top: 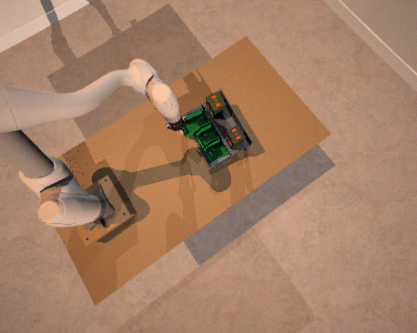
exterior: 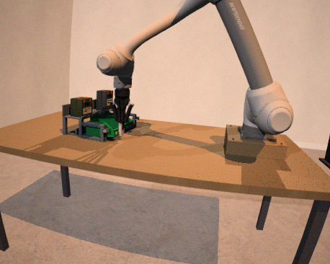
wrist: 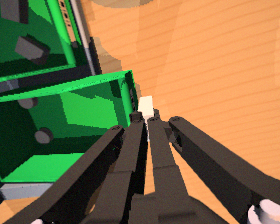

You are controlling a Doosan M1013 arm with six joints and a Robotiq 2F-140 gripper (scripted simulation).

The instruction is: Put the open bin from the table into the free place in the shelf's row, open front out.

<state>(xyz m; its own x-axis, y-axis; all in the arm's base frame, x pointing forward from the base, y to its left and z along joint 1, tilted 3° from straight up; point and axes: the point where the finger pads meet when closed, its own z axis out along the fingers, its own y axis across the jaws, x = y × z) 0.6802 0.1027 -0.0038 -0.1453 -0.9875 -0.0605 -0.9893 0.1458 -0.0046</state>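
Now: the shelf lip 4 cm ahead of my hand, 12 cm to the right of it and 5 cm below it.
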